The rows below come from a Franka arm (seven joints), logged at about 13 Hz.
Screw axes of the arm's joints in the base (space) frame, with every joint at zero. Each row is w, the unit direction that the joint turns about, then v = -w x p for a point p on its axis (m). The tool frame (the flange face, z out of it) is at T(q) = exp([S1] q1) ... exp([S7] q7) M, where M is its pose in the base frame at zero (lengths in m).
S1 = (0, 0, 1, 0, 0, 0)
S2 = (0, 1, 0, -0.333, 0, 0)
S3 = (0, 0, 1, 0, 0, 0)
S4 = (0, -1, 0, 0.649, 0, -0.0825)
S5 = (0, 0, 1, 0, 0, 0)
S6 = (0, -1, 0, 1.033, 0, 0)
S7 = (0, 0, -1, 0, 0.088, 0)
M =
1 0 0 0.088
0 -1 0 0
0 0 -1 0.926
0 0 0 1
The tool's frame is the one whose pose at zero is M.
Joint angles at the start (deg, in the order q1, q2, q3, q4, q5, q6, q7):
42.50, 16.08, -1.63, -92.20, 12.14, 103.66, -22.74
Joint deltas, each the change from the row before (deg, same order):
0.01, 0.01, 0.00, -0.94, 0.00, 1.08, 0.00
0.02, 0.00, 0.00, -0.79, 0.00, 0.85, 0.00
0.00, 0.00, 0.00, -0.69, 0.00, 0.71, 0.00
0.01, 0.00, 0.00, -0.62, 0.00, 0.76, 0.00
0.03, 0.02, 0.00, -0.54, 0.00, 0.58, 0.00
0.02, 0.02, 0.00, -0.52, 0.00, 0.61, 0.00
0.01, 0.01, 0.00, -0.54, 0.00, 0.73, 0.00
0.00, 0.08, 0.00, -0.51, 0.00, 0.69, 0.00
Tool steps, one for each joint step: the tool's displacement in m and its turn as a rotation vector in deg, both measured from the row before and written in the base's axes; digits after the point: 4 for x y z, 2 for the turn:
-0.0001, -0.0006, -0.0064, 0.02, -0.13, -0.20
-0.0003, -0.0005, -0.0053, -0.02, -0.07, -0.15
-0.0003, -0.0007, -0.0047, -0.04, -0.04, -0.14
-0.0001, -0.0004, -0.0040, 0.04, -0.13, -0.14
-0.0004, -0.0003, -0.0038, -0.03, -0.04, -0.08
-0.0003, -0.0003, -0.0036, 0.00, -0.08, -0.10
-0.0001, -0.0004, -0.0035, 0.06, -0.16, -0.13
0.0001, -0.0004, -0.0041, 0.01, -0.10, -0.13

